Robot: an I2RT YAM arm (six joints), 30 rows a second.
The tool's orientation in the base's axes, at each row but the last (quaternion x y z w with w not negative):
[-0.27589 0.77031 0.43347 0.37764]
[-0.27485 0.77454 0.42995 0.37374]
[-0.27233 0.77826 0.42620 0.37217]
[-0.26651 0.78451 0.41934 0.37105]
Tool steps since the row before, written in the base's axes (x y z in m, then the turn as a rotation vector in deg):
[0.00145 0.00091 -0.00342 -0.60 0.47 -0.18]
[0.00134 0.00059 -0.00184 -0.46 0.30 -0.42]
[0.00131 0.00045 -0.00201 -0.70 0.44 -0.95]
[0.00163 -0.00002 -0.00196 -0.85 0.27 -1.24]
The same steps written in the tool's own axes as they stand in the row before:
[0.00190 -0.00223 0.00245 0.44 0.59 0.27]
[0.00068 -0.00157 0.00162 0.57 0.29 0.25]
[0.00083 -0.00168 0.00157 1.13 0.30 0.48]
[0.00063 -0.00210 0.00130 1.47 0.19 0.39]

